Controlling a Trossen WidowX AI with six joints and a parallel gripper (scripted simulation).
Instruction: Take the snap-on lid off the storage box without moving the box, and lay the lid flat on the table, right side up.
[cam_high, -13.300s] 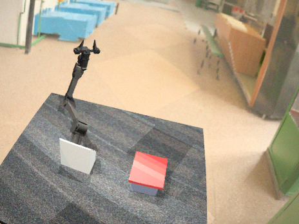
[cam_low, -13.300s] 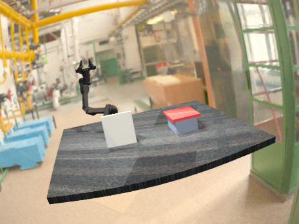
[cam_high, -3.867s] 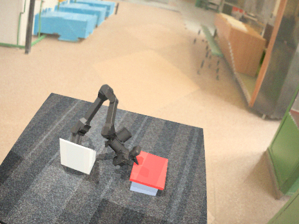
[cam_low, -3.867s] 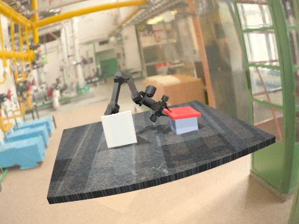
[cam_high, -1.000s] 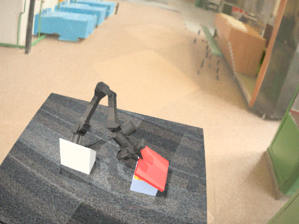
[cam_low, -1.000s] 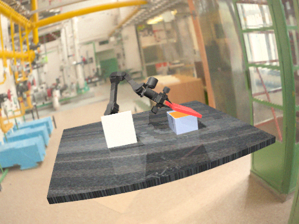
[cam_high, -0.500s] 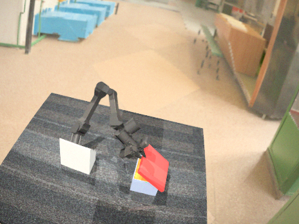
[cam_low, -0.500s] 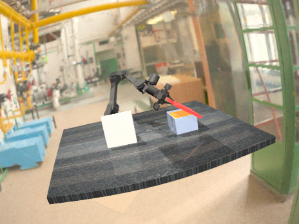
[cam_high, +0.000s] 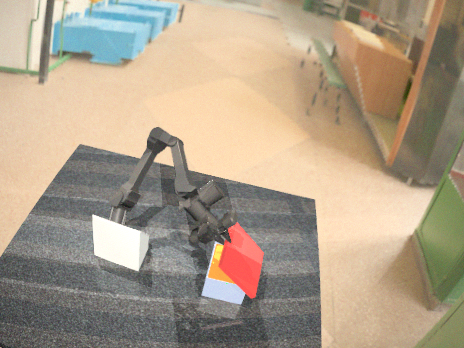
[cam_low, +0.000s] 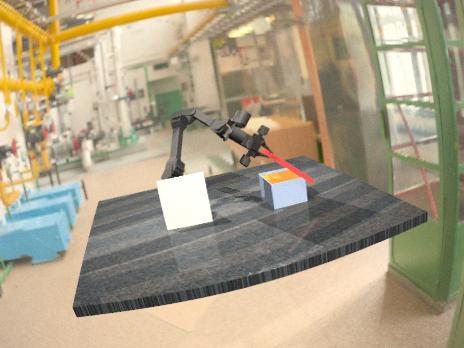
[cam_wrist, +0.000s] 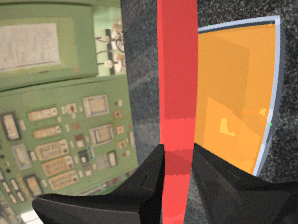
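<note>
Right now the red lid is 6 cm ahead of my gripper tip, 1 cm to the right of it and 5 cm below it. From my gripper tip the other things lie so: storage box 3 cm ahead, 1 cm to the right, 15 cm below.
</note>
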